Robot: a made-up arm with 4 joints.
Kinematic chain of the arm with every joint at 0, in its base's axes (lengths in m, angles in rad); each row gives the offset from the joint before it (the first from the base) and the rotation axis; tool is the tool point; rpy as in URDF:
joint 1: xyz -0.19 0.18 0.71 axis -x
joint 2: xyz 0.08 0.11 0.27 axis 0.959 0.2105 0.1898
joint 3: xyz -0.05 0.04 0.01 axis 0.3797 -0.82 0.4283
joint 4: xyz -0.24 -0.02 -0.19 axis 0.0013 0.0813 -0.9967
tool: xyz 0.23 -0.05 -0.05 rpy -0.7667 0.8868 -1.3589
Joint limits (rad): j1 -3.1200..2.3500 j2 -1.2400..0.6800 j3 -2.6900..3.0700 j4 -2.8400..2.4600
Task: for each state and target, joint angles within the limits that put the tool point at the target. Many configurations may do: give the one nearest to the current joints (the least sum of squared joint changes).
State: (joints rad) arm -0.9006 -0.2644 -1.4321 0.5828
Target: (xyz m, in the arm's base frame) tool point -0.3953 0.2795 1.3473
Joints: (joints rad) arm -0.4115 -0.3743 -1.9009 1.2365
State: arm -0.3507 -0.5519 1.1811 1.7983
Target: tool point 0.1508 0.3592 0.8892
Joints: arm -0.9077 0.2567 1.6685 1.5856
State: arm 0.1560 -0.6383 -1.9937 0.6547
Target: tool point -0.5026 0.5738 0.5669
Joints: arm 1.0506 -1.1662 -1.4095 1.1293
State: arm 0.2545 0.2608 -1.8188 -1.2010
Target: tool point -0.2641 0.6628 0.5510
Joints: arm 0.5631 -0.2935 -2.3515 -1.7501
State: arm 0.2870 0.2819 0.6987 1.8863
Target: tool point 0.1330 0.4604 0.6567
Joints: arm 0.0725 0.3603 1.6447 1.6066
